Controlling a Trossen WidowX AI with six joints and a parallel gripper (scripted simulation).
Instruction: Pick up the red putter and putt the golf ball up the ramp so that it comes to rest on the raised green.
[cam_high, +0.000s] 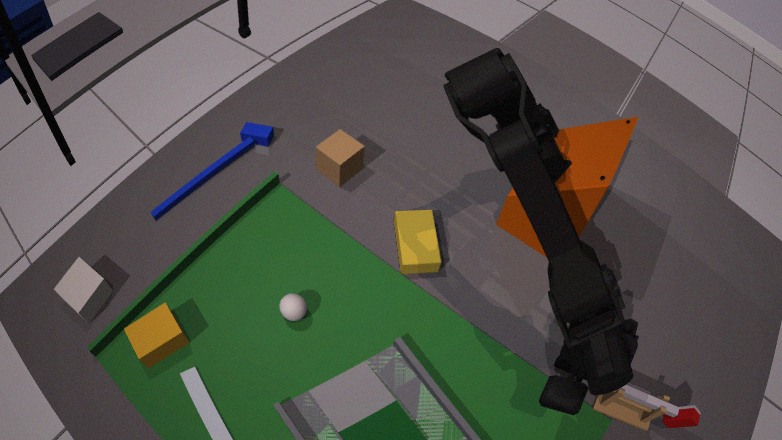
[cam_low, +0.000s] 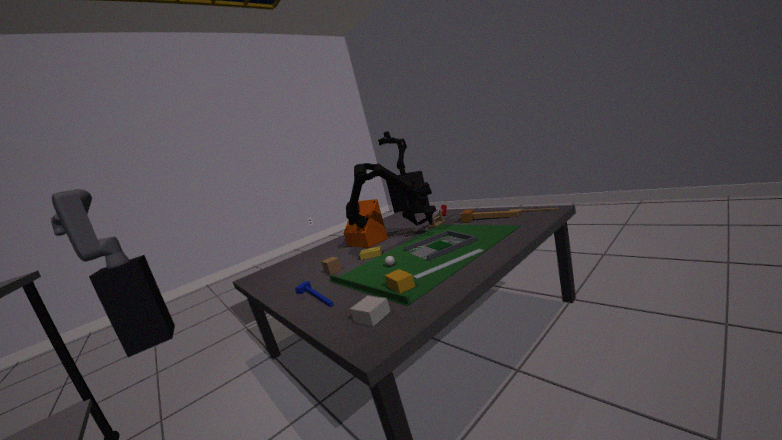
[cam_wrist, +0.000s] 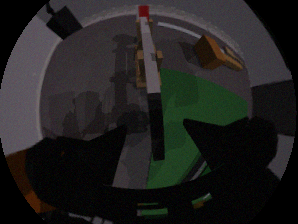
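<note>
The yellow block lies 10 mm behind my gripper tip, 350 mm to the right of it and 30 mm below it. The rest, counted from my gripper tip: wooden stand: 40 mm behind, 120 mm to the left, 10 mm below; green mat: 280 mm ahead, 220 mm to the right, 40 mm below; white golf ball: 220 mm ahead, 380 mm to the right, 20 mm below.
</note>
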